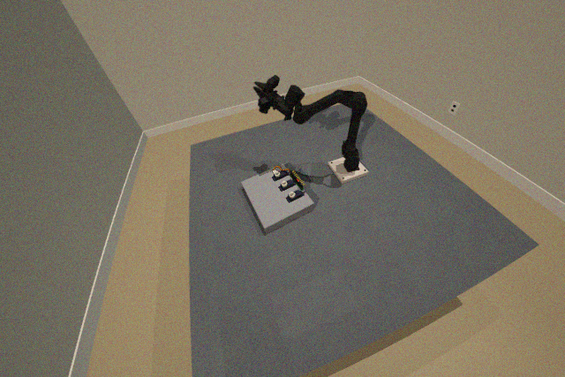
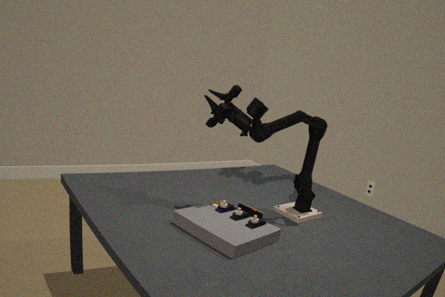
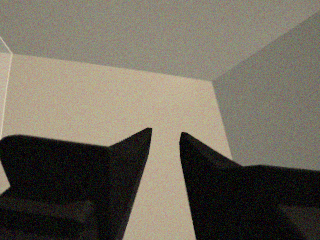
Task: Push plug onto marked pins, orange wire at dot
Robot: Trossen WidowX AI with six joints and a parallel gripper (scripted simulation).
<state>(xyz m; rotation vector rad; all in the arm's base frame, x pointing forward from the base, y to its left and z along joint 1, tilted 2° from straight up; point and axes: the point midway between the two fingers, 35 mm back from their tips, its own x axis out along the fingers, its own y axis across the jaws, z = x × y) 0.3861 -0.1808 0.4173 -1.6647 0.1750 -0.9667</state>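
The green band lies 400 mm below my gripper tip, 260 mm to the left of it and 120 mm behind it. Round my gripper tip: grey holder: 420 mm below, 320 mm to the left, 30 mm ahead.
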